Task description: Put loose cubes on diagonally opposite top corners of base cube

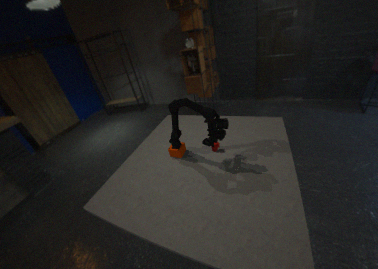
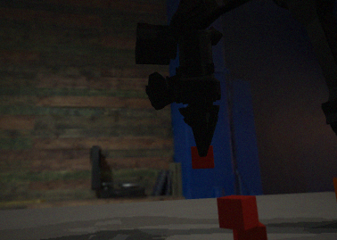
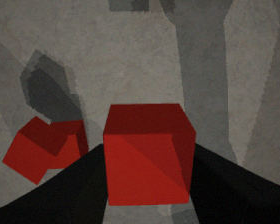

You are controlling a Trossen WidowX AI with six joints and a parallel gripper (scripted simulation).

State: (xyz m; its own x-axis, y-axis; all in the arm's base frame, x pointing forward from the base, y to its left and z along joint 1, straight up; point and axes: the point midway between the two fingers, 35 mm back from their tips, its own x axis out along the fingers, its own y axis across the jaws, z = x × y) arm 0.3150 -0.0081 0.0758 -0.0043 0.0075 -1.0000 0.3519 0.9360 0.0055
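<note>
Now: gripper tip 90 mm to the right of the red cube, 70 mm above it and 10 mm past it.
</note>
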